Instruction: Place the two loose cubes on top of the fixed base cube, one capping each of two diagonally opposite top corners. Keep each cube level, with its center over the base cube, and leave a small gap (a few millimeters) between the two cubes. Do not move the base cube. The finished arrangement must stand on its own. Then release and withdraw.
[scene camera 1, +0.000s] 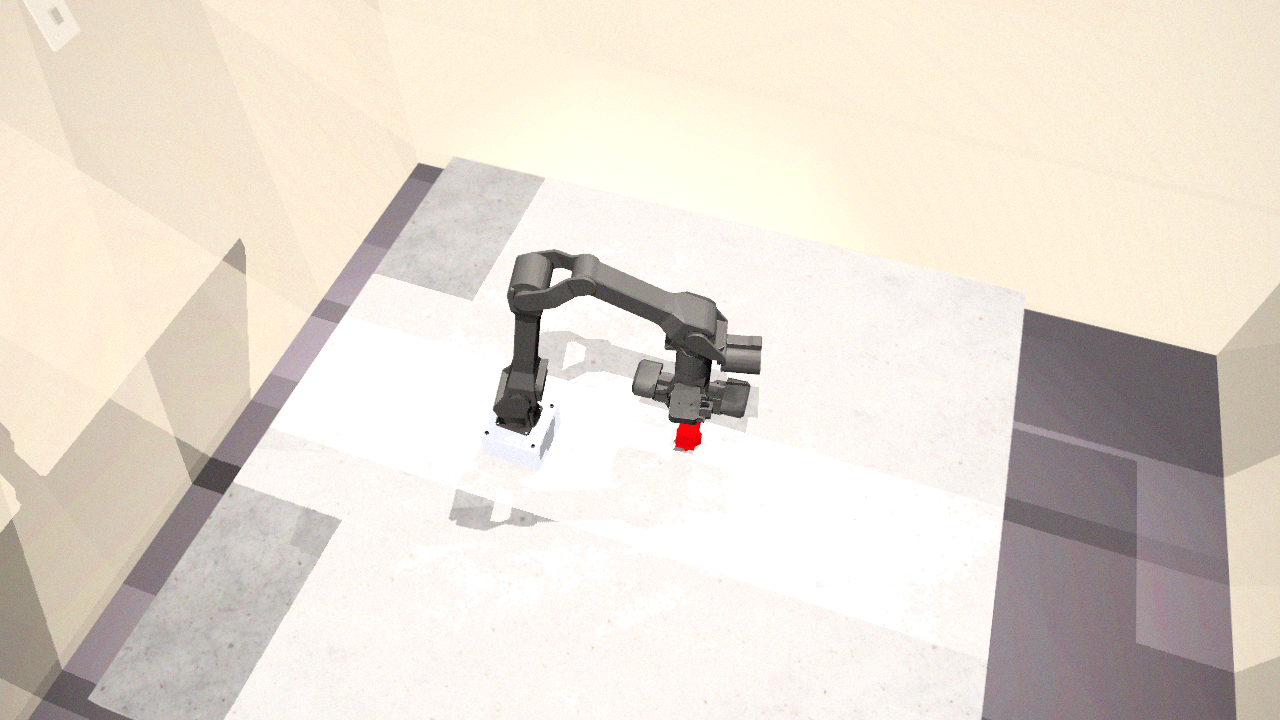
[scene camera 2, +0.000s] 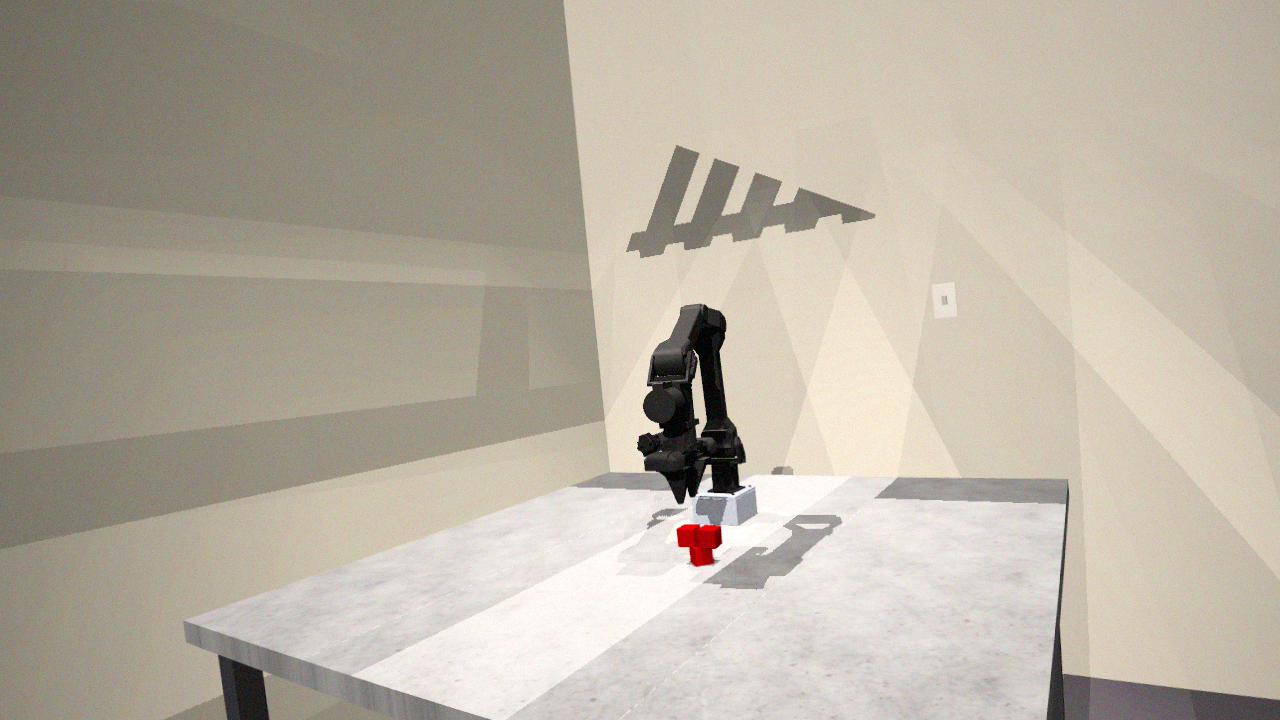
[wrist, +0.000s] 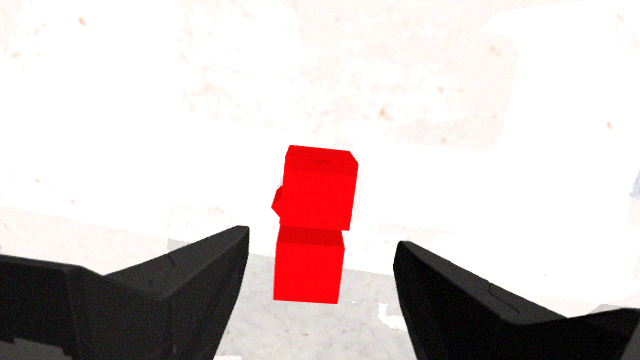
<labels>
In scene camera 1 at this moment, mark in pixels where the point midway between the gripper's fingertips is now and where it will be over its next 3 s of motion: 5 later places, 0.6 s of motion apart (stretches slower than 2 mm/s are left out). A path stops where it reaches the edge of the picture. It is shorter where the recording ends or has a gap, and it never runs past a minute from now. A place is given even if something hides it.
The gripper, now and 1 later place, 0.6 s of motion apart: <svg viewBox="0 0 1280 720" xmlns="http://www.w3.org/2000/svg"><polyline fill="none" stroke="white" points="688,415 689,391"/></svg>
</labels>
